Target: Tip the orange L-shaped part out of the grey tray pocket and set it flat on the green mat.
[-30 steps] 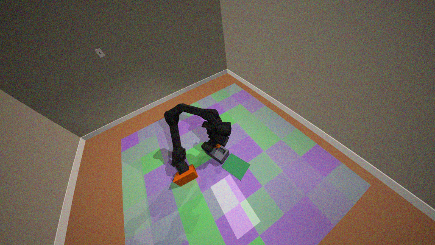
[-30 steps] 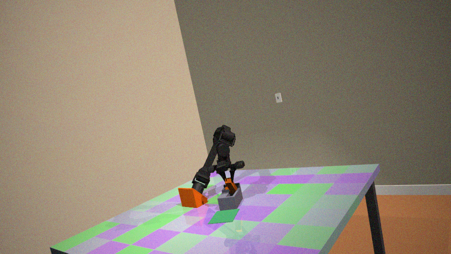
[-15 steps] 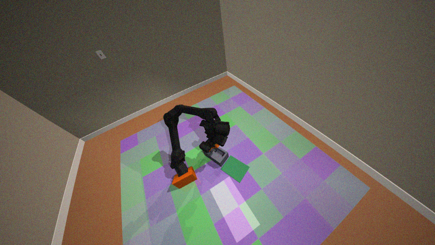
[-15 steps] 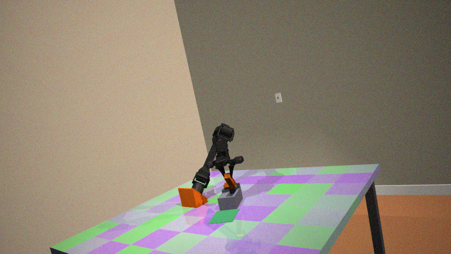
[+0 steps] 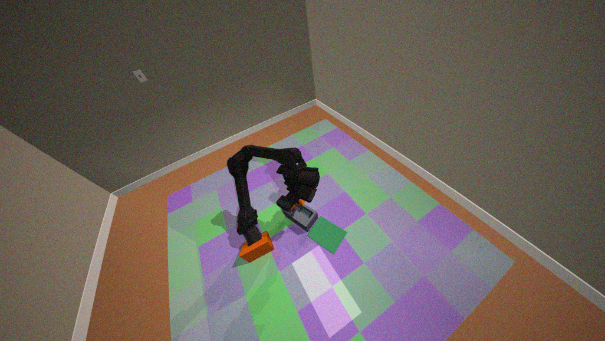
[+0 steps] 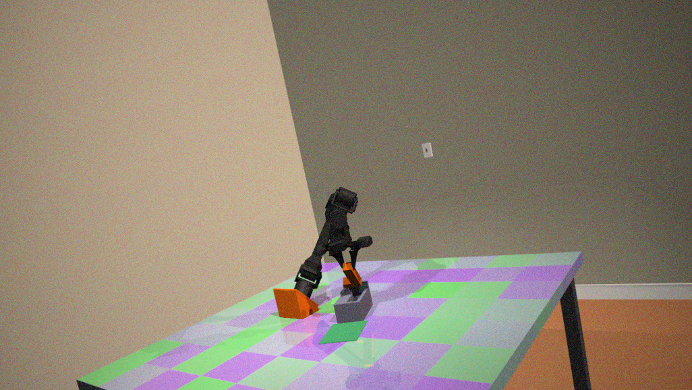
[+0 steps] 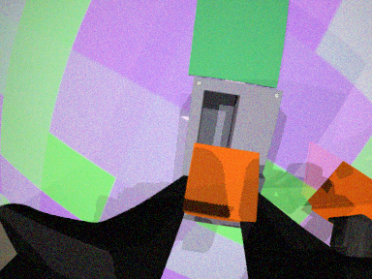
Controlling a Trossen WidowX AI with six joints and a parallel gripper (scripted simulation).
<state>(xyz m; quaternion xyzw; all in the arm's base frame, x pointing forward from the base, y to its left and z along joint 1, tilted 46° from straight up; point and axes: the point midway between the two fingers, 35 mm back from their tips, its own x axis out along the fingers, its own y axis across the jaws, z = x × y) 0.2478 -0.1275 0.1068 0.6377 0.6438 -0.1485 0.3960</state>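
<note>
Now: gripper tip 170 mm above the green mat, 140 mm to the left of it and 30 mm short of it. Also, from my gripper tip: tray 170 mm below, 20 mm behind, 10 mm to the left; then orange L-shaped part 30 mm below, 20 mm to the left, 20 mm behind.
</note>
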